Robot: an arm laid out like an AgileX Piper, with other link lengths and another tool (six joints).
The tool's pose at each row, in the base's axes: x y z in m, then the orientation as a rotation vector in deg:
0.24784, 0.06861, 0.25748, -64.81, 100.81, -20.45
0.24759, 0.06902, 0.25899, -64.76, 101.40, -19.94
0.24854, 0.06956, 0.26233, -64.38, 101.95, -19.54
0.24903, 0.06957, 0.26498, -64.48, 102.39, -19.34
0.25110, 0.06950, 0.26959, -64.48, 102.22, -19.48
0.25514, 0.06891, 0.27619, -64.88, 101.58, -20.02
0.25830, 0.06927, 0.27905, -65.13, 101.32, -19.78
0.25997, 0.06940, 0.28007, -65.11, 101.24, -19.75
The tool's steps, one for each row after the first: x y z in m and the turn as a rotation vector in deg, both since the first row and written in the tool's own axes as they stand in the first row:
-0.00117, -0.00066, -0.00084, -0.48, 0.24, 0.42
-0.00360, -0.00311, -0.00151, -0.69, 0.44, 1.00
-0.00517, -0.00513, -0.00237, -1.02, 0.73, 1.15
-0.00792, -0.00934, -0.00286, -0.88, 0.65, 1.04
-0.01157, -0.01619, -0.00276, -0.57, 0.44, 0.36
-0.01378, -0.01958, -0.00139, -0.74, 0.15, 0.22
-0.01462, -0.02108, -0.00044, -0.72, 0.07, 0.23

